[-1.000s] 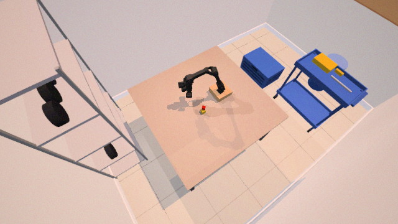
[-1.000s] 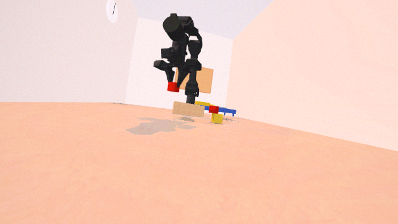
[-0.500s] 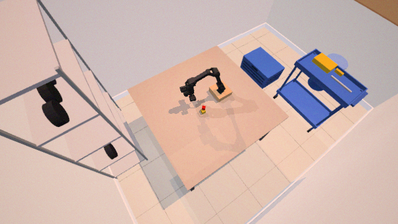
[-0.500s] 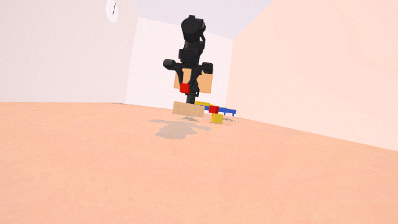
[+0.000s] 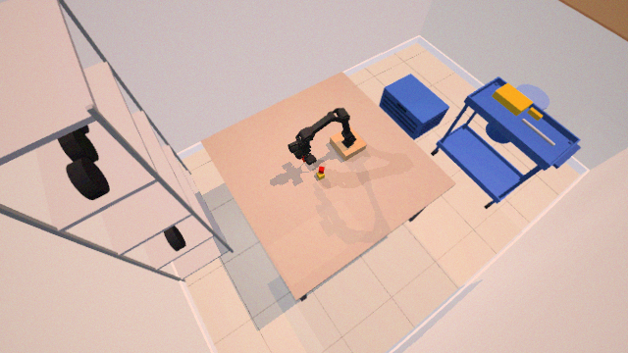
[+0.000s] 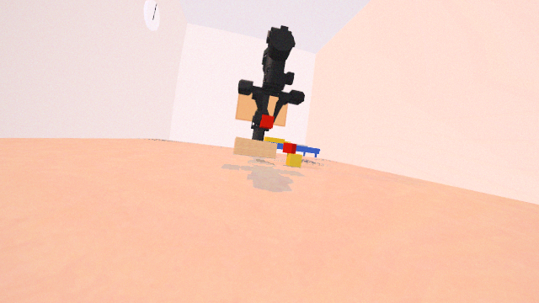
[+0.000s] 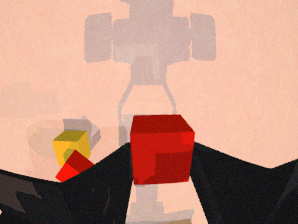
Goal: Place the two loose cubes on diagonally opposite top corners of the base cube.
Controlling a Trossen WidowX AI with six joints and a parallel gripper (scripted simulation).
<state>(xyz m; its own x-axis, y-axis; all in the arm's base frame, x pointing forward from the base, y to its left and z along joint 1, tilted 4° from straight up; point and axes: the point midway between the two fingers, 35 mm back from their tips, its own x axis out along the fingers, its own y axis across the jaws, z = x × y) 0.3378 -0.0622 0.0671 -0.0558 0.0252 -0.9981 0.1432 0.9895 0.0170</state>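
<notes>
Now: gripper tip 40 mm past the yellow cube, 120 mm to the right of it and 100 mm above it.
</notes>
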